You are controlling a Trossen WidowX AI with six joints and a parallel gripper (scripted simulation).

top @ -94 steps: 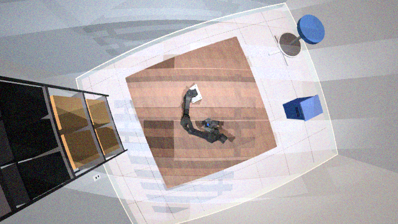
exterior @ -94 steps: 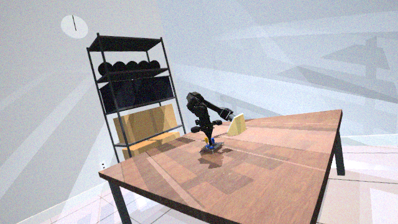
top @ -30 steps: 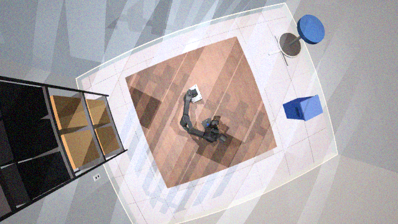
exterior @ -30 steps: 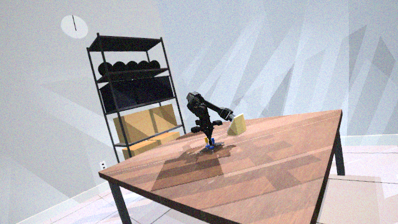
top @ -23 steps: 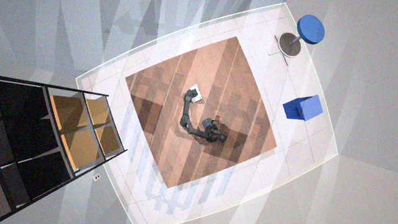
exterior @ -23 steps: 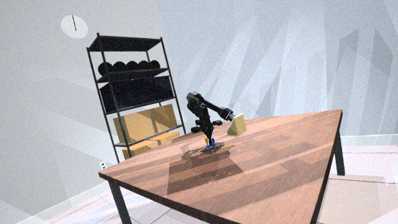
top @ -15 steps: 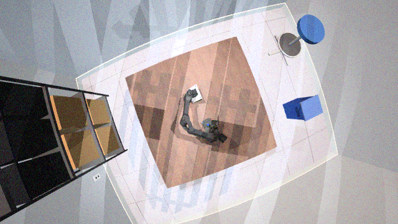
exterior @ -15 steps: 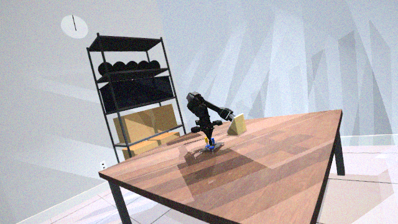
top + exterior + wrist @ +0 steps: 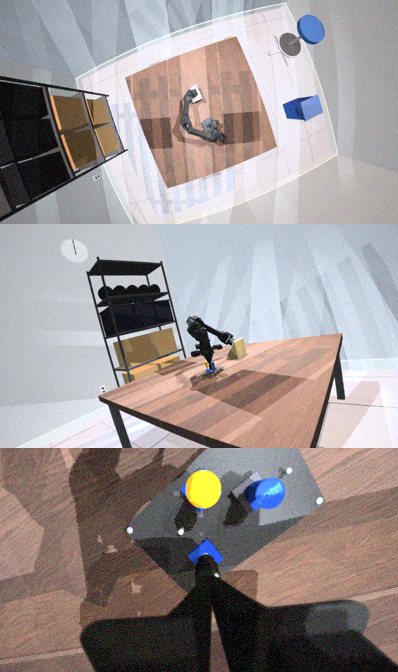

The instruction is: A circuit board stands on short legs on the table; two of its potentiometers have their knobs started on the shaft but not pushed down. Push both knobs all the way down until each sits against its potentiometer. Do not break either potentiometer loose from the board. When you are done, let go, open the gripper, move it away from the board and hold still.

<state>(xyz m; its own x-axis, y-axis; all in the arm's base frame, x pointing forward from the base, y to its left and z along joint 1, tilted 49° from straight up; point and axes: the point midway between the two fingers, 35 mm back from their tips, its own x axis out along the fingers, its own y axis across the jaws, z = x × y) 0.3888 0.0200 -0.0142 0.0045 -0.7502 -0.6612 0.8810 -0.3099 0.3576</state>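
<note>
Now: gripper tip 30 mm above the blue potentiometer. From my gripper tip the other things lie so: blue knob (60 mm behind, 30 mm to the right, 20 mm below).
</note>
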